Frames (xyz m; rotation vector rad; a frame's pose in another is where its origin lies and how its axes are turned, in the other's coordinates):
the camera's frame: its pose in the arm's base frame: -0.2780 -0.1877 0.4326 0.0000 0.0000 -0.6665
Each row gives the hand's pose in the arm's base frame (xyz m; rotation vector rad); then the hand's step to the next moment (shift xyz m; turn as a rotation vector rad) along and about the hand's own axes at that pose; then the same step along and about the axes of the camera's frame.
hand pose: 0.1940 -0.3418 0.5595 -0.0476 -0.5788 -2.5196
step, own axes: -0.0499 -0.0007 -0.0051 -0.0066 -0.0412 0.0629
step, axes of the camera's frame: 0.0187 0.0449 -0.0125 -0.0541 0.0344 0.0398
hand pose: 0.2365 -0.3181 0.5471 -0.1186 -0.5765 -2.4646
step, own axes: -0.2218 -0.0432 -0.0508 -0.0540 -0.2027 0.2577
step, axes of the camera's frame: 0.0454 0.1991 -0.1093 -0.2438 0.1733 0.1446
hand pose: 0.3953 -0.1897 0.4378 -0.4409 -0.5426 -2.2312
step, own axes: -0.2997 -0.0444 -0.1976 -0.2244 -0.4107 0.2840
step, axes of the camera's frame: 0.0337 0.1658 -0.3197 -0.4309 0.3357 0.0367
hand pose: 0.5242 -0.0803 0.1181 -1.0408 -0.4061 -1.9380
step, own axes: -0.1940 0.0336 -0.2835 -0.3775 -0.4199 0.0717
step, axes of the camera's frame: 0.0040 -0.1103 -0.3270 -0.4629 0.2556 -0.2106
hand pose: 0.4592 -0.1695 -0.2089 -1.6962 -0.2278 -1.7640
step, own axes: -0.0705 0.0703 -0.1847 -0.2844 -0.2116 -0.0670
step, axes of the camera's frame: -0.0102 -0.1757 -0.1142 -0.2895 0.0527 -0.2088
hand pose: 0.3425 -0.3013 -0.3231 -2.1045 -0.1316 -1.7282
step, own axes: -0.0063 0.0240 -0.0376 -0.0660 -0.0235 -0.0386
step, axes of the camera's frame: -0.0007 -0.0446 -0.0066 -0.0575 -0.0207 -0.0516
